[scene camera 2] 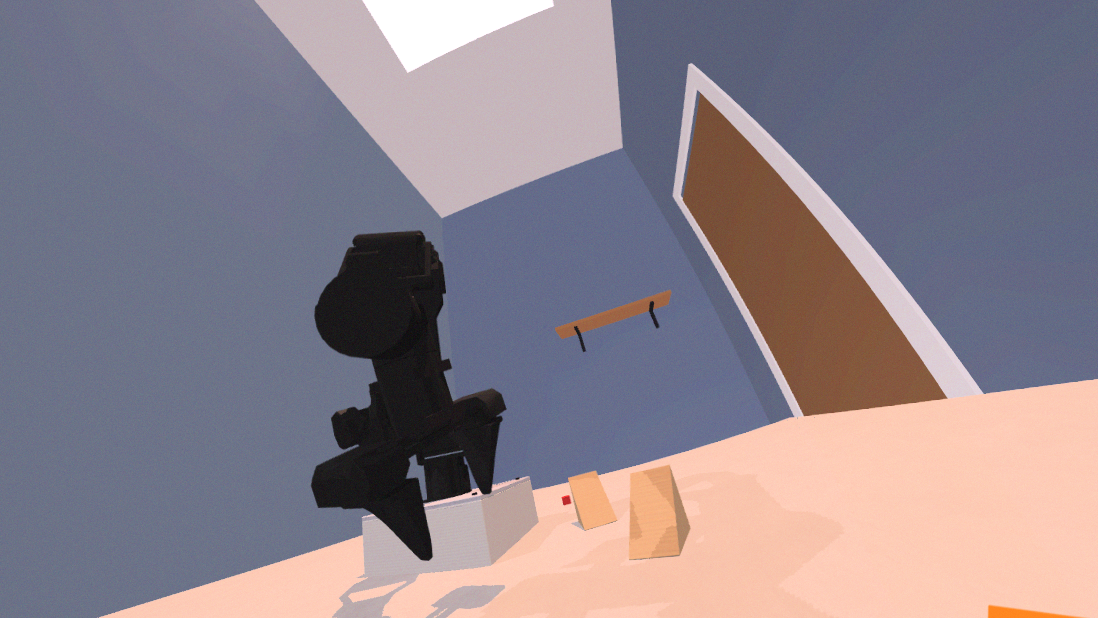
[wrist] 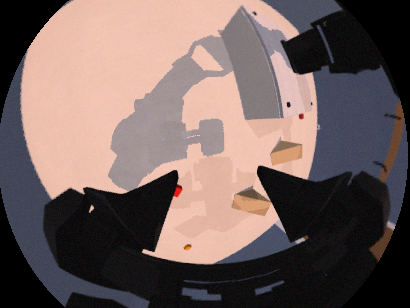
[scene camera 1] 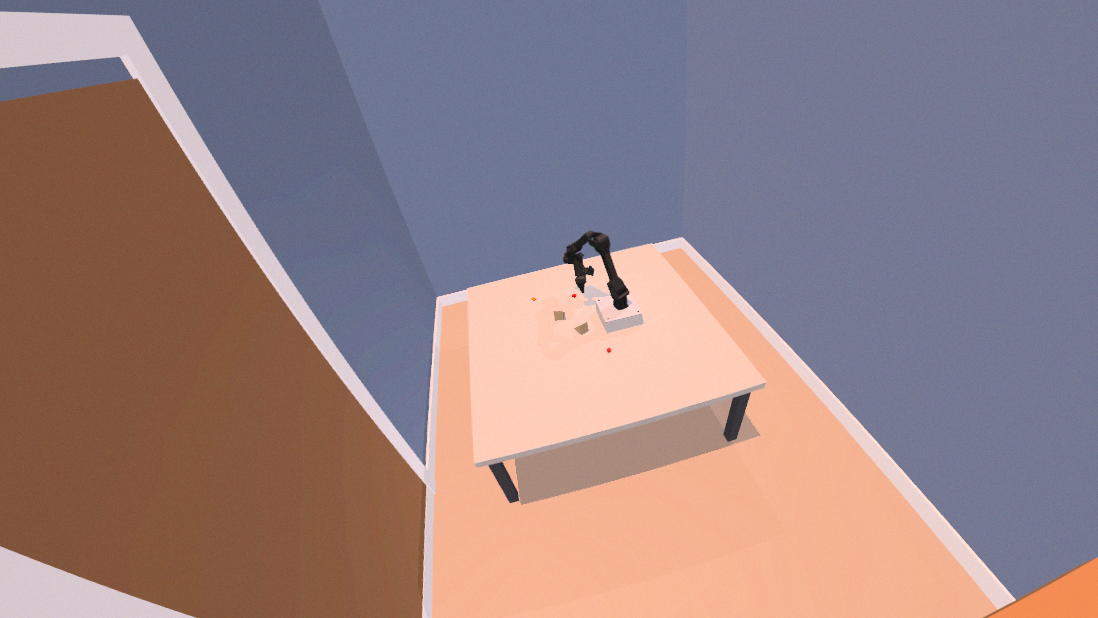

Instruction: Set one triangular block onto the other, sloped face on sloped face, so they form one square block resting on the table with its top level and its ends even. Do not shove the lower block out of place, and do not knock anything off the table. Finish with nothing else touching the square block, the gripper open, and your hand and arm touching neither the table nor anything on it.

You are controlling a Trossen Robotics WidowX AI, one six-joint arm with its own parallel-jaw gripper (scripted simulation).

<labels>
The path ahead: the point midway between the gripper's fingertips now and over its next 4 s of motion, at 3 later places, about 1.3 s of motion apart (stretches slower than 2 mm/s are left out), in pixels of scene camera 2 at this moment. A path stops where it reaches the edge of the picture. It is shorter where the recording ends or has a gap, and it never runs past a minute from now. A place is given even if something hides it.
My gripper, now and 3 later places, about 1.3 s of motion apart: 461, 522; 646, 453; 661, 510; 659, 526
</labels>
